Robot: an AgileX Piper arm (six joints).
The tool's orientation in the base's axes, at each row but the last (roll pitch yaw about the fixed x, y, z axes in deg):
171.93 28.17 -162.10
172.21 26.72 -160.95
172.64 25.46 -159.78
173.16 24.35 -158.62
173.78 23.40 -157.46
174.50 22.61 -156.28
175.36 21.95 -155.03
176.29 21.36 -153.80
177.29 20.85 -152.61
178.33 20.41 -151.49
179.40 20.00 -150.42
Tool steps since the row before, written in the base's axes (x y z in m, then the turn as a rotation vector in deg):
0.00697 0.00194 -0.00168 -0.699 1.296 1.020
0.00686 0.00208 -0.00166 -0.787 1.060 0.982
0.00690 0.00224 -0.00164 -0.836 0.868 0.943
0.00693 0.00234 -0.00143 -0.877 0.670 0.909
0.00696 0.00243 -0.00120 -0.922 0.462 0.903
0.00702 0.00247 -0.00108 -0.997 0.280 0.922
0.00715 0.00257 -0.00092 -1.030 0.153 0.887
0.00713 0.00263 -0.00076 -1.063 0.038 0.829
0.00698 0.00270 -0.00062 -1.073 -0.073 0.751
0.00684 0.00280 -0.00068 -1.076 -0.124 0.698
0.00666 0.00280 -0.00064 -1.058 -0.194 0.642
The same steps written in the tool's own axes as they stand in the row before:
-0.00558 -0.00098 0.00480 -0.246 1.578 -0.812
-0.00565 -0.00091 0.00462 -0.086 1.390 -0.876
-0.00584 -0.00087 0.00452 0.032 1.230 -0.910
-0.00607 -0.00086 0.00424 0.147 1.064 -0.944
-0.00628 -0.00086 0.00395 0.260 0.894 -1.006
-0.00644 -0.00093 0.00378 0.384 0.765 -1.090
-0.00667 -0.00098 0.00361 0.475 0.664 -1.097
-0.00676 -0.00101 0.00340 0.571 0.574 -1.078
-0.00673 -0.00097 0.00319 0.654 0.478 -1.031
-0.00665 -0.00090 0.00317 0.698 0.434 -0.992
-0.00652 -0.00088 0.00305 0.735 0.363 -0.947

